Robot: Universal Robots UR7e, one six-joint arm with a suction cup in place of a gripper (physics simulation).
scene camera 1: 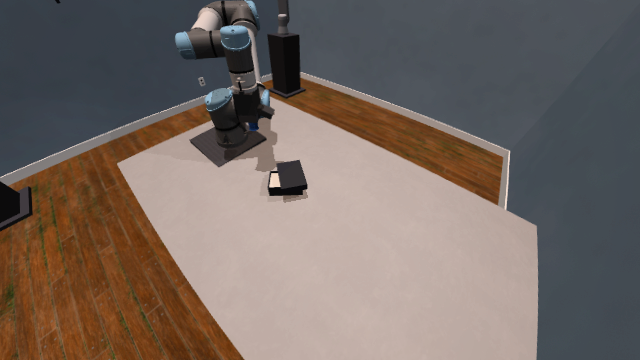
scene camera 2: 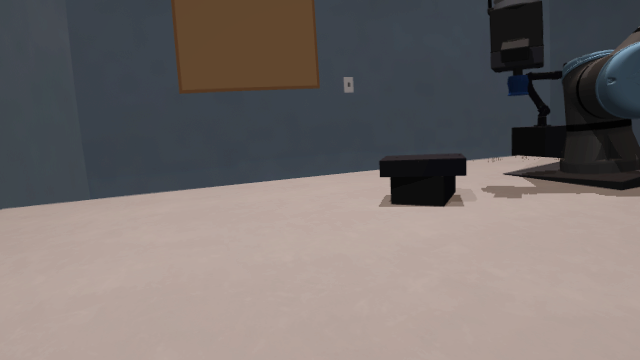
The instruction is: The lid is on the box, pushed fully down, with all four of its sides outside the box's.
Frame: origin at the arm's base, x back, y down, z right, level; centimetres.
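Where they show: hand at its tool point: point(scene camera 1: 254, 128) point(scene camera 2: 518, 94); arm's base at its link origin: point(scene camera 1: 232, 137) point(scene camera 2: 600, 168).
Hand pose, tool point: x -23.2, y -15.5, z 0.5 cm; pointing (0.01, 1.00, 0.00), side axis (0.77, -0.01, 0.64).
Things, the pixels of their top centre, and the offset from my tool point. Level surfaces: height alone.
- black box at its top centre: point(scene camera 2: 424, 170) point(scene camera 1: 285, 178) dx -18.7, dy +12.5, dz +2.6 cm
- black lid at its top centre: point(scene camera 2: 422, 156) point(scene camera 1: 291, 173) dx -20.1, dy +9.8, dz +1.0 cm
- mat at its surface level: dy +17.2 cm
The black box point(scene camera 1: 279, 191) point(scene camera 2: 417, 191) stands upright on the pale mat, with part of its light inside showing at the left in scene camera 1. The black lid point(scene camera 1: 292, 174) point(scene camera 2: 423, 166) lies roughly flat on top of the box, shifted to the right and back in scene camera 1, so it covers only part of the opening. In scene camera 2 the lid overhangs the box on both sides. My blue suction cup point(scene camera 1: 253, 127) point(scene camera 2: 518, 85) hangs in the air near the arm's base, apart from the lid, with nothing on it. It is open.
The arm's dark base plate point(scene camera 1: 220, 159) point(scene camera 2: 620, 182) lies on the mat point(scene camera 1: 350, 250) point(scene camera 2: 250, 275) behind the box. A black pedestal point(scene camera 1: 285, 62) stands at the back, and part of another dark stand point(scene camera 1: 25, 202) shows at the left edge. Walls stand behind the mat.
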